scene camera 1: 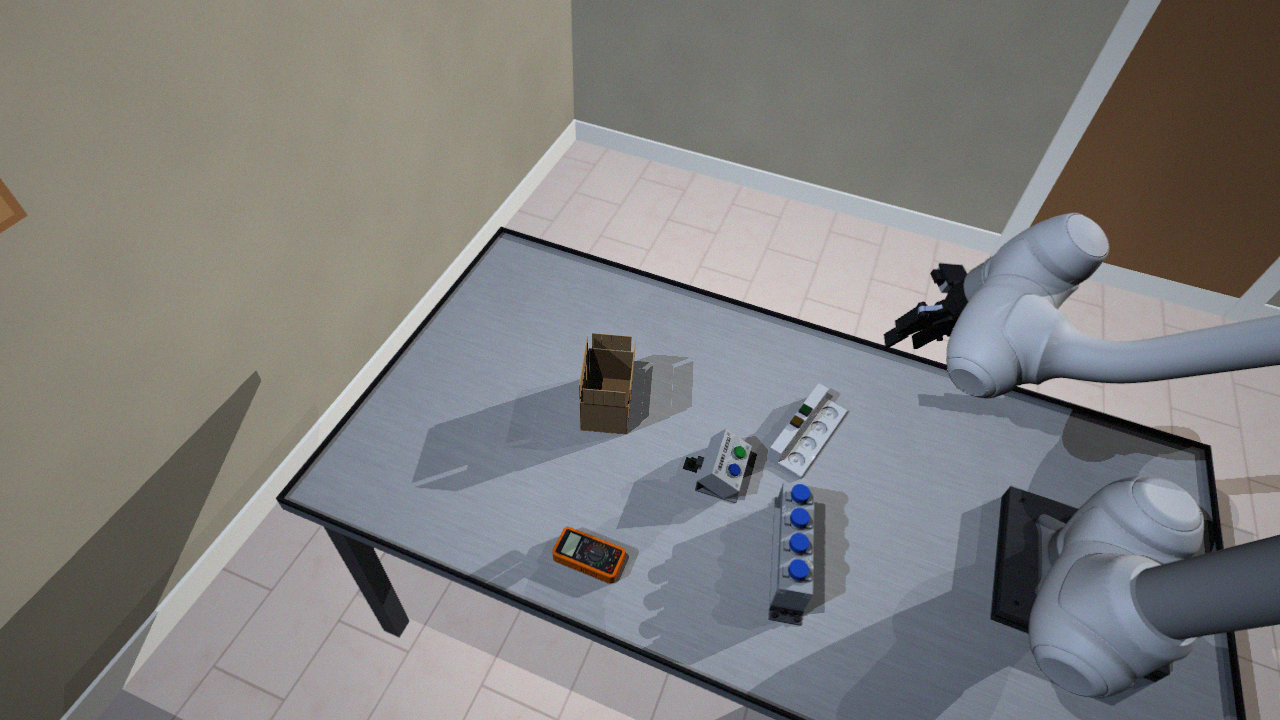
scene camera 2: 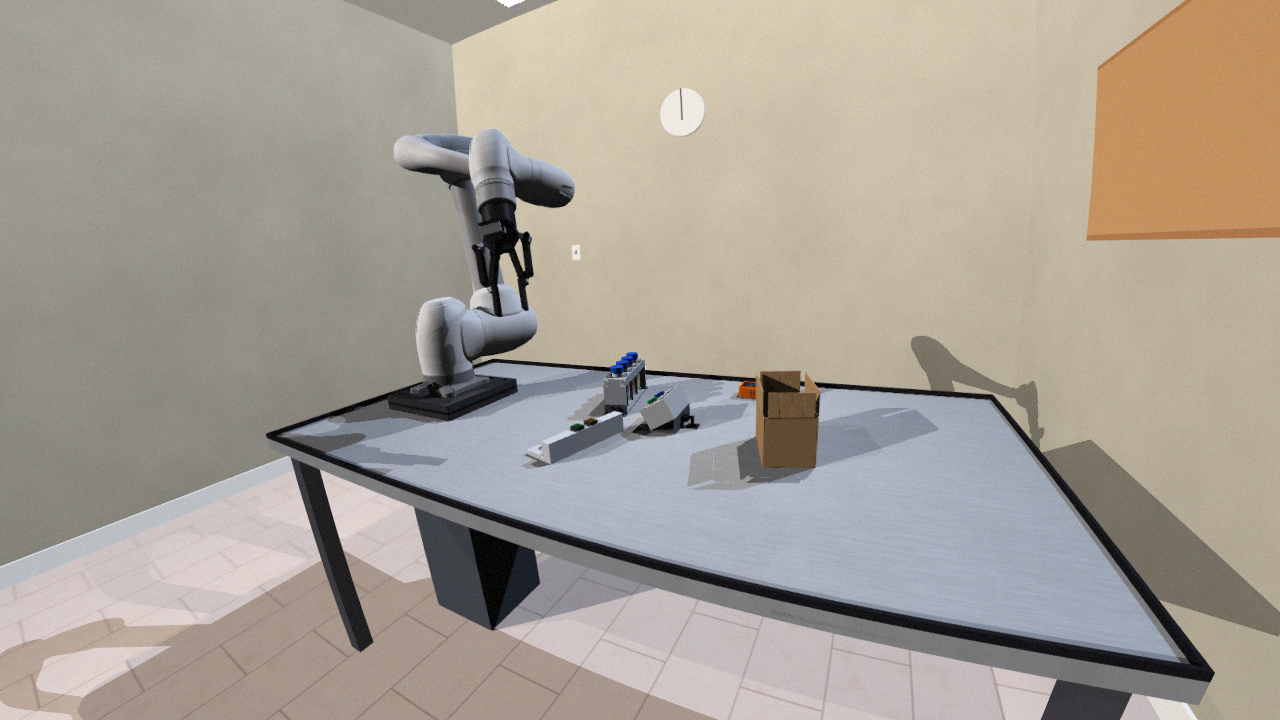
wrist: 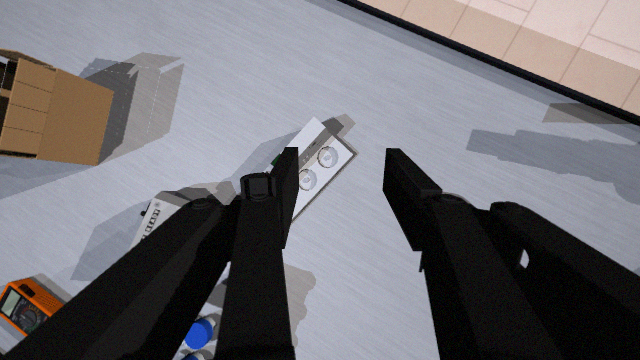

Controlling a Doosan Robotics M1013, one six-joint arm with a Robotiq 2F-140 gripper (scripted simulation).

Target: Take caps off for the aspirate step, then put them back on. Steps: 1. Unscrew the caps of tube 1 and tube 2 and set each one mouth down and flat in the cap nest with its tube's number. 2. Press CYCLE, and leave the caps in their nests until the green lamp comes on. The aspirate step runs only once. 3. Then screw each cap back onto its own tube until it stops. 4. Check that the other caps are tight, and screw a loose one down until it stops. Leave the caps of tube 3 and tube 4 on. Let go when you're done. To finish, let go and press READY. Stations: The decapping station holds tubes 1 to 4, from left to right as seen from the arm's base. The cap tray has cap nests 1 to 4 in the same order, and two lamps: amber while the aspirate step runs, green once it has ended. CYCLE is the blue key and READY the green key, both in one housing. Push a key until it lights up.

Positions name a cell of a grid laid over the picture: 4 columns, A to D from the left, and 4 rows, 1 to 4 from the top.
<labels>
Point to a cardboard box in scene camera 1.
At B3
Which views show my gripper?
Scene camera 1, scene camera 2 and the wrist view: all of them.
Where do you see a key housing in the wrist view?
At B3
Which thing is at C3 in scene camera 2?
A cardboard box.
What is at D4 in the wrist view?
My gripper.
</labels>
